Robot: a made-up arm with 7 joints.
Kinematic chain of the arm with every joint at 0, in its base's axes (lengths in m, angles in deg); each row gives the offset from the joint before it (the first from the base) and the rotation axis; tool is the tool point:
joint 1: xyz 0 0 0.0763 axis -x
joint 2: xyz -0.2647 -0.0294 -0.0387 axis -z
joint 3: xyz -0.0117 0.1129 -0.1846 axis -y
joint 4: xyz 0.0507 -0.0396 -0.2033 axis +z
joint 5: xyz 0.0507 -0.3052 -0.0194 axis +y
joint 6: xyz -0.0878 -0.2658 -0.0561 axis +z
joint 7: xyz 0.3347 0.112 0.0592 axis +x
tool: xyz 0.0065 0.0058 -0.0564
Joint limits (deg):
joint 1: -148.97..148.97
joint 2: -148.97..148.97
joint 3: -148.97..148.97
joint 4: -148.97..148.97
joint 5: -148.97..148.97
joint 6: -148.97..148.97
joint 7: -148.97..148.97
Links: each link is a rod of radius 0.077 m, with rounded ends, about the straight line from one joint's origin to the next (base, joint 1, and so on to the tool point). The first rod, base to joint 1, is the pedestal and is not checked.
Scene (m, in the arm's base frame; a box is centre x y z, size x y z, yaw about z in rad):
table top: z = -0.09
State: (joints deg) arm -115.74 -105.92 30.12 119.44 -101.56 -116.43 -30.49
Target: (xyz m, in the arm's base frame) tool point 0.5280 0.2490 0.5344
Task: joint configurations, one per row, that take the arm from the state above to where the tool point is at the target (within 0.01 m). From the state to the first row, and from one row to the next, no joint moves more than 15 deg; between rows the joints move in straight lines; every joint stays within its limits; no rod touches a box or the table.
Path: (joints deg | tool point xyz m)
1: -108.96 -95.69 27.42 106.85 -101.91 -111.31 -30.43 | -0.8154 -0.1737 0.9263
2: -102.18 -85.45 24.73 94.27 -102.26 -106.18 -30.37 | -0.4458 -0.1086 1.0551
3: -95.40 -75.22 22.03 81.68 -102.61 -101.06 -30.30 | -0.0588 0.0223 1.0339
4: -88.62 -64.98 19.33 69.10 -102.96 -95.93 -30.24 | 0.2841 0.1604 0.8507
5: -81.83 -54.75 16.64 56.51 -103.30 -90.81 -30.18 | 0.5280 0.2490 0.5344

